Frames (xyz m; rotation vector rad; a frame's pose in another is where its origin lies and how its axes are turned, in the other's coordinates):
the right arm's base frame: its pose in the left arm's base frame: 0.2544 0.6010 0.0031 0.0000 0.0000 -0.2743
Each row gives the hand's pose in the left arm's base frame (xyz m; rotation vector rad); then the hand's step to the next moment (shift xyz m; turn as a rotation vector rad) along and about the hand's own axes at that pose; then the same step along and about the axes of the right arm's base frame.
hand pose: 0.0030 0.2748 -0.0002 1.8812 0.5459 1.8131
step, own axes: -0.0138 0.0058 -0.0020 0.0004 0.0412 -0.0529
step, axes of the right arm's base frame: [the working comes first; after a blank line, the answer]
step, axes of the left arm's base frame: -0.0029 -0.0126 -0.0078 -0.0543 -0.0301 0.0253

0.0006 -0.0129 -0.0078 -0.0441 -0.0437 0.0253
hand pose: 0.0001 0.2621 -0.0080 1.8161 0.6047 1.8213
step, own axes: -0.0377 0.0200 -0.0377 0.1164 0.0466 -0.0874
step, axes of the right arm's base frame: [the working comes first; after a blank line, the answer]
step, axes of the left arm's base frame: -0.0387 -0.0379 -0.0174 -0.0879 0.0394 0.1187

-0.0270 -0.0470 -0.0174 -0.0953 0.0141 0.1187
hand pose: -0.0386 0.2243 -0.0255 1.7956 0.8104 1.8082
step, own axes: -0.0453 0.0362 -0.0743 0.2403 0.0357 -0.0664
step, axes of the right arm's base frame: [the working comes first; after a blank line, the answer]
step, axes of the left arm's base frame: -0.0693 -0.0636 -0.0057 -0.0727 0.1345 0.2002

-0.0495 -0.0800 -0.0057 -0.1064 0.1097 0.2002
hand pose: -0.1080 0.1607 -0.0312 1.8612 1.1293 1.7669
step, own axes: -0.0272 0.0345 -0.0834 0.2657 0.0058 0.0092
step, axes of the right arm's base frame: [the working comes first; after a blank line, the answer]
step, axes of the left arm's base frame: -0.0658 -0.0643 0.0204 -0.0126 0.1924 0.1831

-0.0460 -0.0797 0.0204 -0.0643 0.1818 0.1831
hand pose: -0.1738 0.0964 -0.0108 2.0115 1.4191 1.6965
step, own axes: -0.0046 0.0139 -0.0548 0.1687 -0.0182 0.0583
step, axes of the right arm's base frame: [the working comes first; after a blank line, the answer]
step, axes of the left arm's base frame: -0.0375 -0.0346 0.0248 0.0236 0.1567 0.0841

-0.0267 -0.0435 0.0248 -0.0198 0.1573 0.0841
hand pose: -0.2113 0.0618 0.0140 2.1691 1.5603 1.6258
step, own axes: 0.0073 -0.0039 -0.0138 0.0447 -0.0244 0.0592
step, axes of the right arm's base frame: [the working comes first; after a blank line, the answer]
step, axes of the left arm's base frame: -0.0130 0.0000 0.0095 0.0247 0.0736 -0.0082

-0.0125 -0.0035 0.0095 0.0038 0.0776 -0.0082
